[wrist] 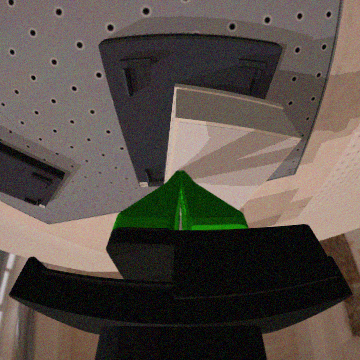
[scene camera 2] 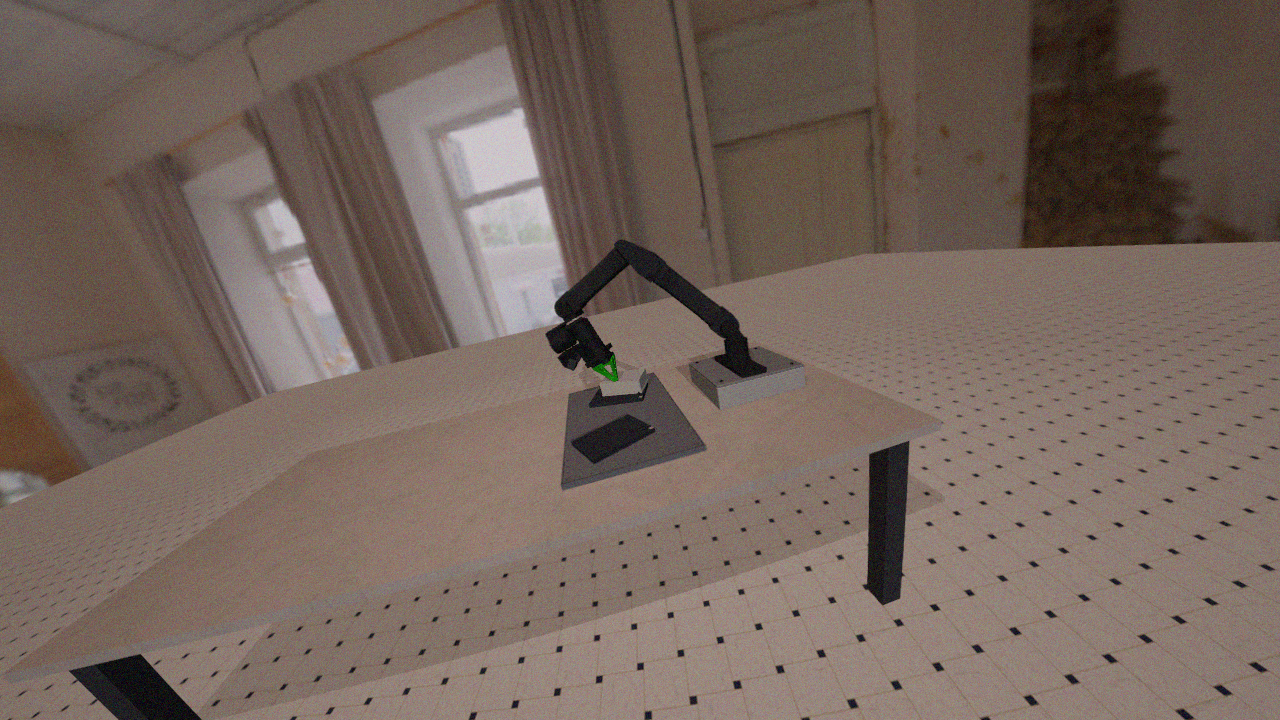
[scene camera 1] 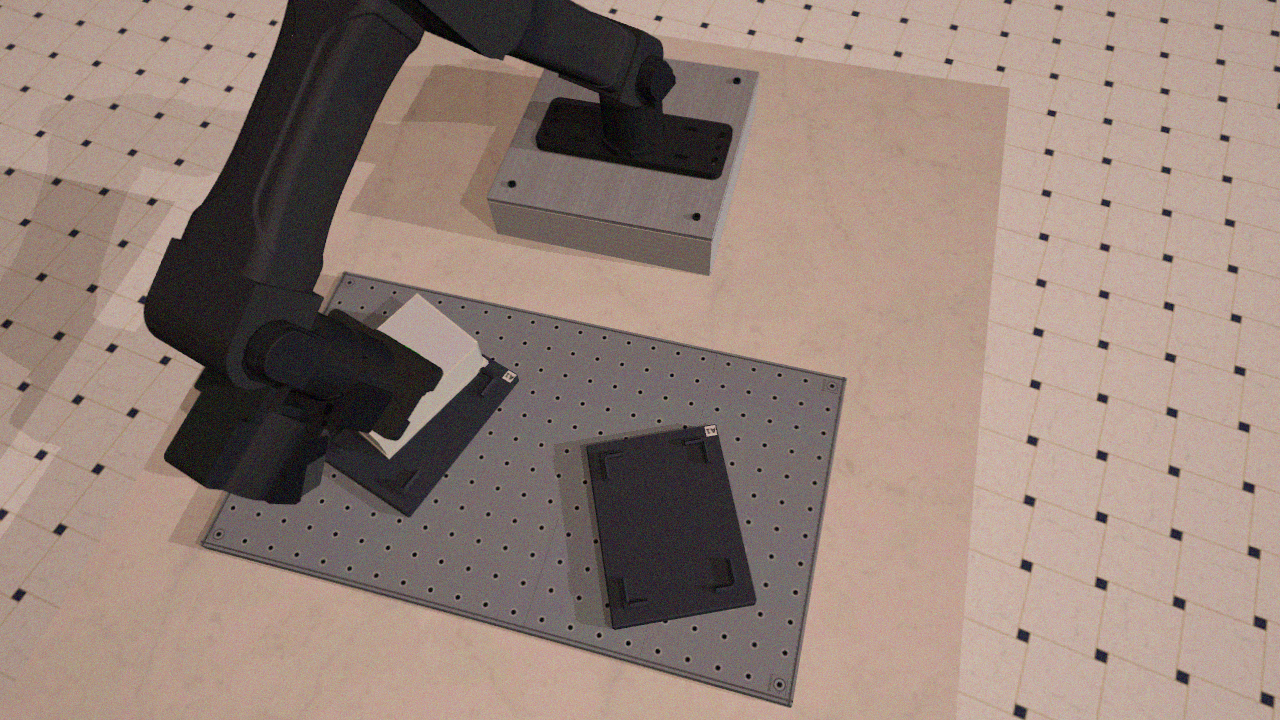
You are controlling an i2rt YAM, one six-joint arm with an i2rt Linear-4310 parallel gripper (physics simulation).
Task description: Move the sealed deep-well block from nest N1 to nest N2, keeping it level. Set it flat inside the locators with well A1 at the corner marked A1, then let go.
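Frame: origin at the arm's base, x right, y back, z down, level; metres.
Seen in the pictures: gripper, fingertip midpoint: (wrist: 179, 177) (scene camera 2: 616, 380) (scene camera 1: 414, 392); arm's base, link origin: (scene camera 2: 738, 365) (scene camera 1: 634, 140).
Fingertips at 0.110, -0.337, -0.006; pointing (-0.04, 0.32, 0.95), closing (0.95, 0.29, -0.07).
Observation:
Offsets run from my fingertips to a thing's middle, as dx, dy, dz. "*": to the spot under its first point. Level surfaces: height alone.
The white sealed block @[+0.026, +0.023, +0.019] (scene camera 1: 429, 333) (scene camera 2: 622, 387) (wrist: 207, 150) sits askew on nest N1 @[+0.012, +0.000, +0.046] (scene camera 1: 438, 461) (wrist: 160, 65), shifted to one side. Several corner locators of N1 show uncovered beside it. I cannot tell whether the block is level. Nest N2 @[-0.243, -0.044, +0.046] (scene camera 1: 671, 514) (scene camera 2: 613, 438) (wrist: 25, 172) is a dark plate with corner locators and an A1 label @[* -0.260, +0.047, +0.043] (scene camera 1: 709, 430) at one corner; it holds no block. My gripper (scene camera 2: 613, 378) (wrist: 179, 177) is shut with its green fingertips together and nothing between them. The tips are at or just above the block's top; contact is unclear. In scene camera 1 the arm hides the fingers.
Both nests are on the grey perforated board @[-0.112, -0.013, +0.061] (scene camera 1: 537, 385) (scene camera 2: 675, 428). The arm's base stands on a metal block (scene camera 1: 599, 219) (scene camera 2: 760, 386) behind the board. N1's A1 label @[* -0.062, +0.055, +0.043] (scene camera 1: 508, 376) shows at its corner. The tan table @[dz +0.068] (scene camera 1: 895, 268) (scene camera 2: 402, 483) surrounds the board.

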